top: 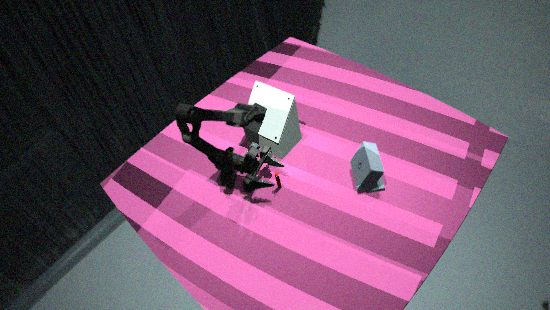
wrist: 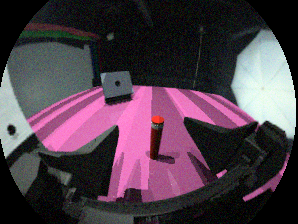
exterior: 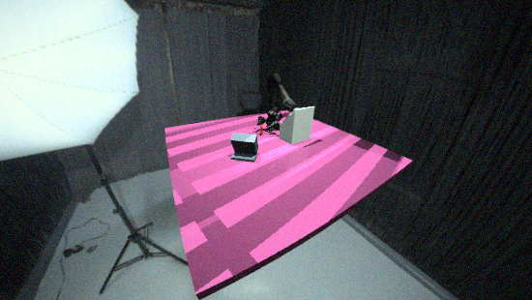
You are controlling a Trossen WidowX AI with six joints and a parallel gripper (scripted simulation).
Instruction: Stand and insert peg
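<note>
Right now my gripper tip is 1 cm to the left of the peg, 1 cm past it and 1 cm above it. Round my gripper tip: grey sloped panel: 24 cm ahead, 20 cm to the left, 1 cm above.
</note>
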